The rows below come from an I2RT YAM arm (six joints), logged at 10 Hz.
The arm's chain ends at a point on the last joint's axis. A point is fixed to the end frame.
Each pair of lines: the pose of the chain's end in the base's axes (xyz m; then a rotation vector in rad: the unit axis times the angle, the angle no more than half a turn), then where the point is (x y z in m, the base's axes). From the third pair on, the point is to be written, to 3 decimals.
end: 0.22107, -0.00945, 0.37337, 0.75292, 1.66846, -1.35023
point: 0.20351 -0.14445 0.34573
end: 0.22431, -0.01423, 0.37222, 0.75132, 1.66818, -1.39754
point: 0.20259 -0.14923 0.34772
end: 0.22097, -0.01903, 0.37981, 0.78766, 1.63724, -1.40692
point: 0.196 -0.154 0.356
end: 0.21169, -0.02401, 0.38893, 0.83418, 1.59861, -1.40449
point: 0.184 -0.158 0.364
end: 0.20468, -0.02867, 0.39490, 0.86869, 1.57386, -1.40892
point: 0.174 -0.162 0.370
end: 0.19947, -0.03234, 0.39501, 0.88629, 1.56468, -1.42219
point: 0.167 -0.165 0.370
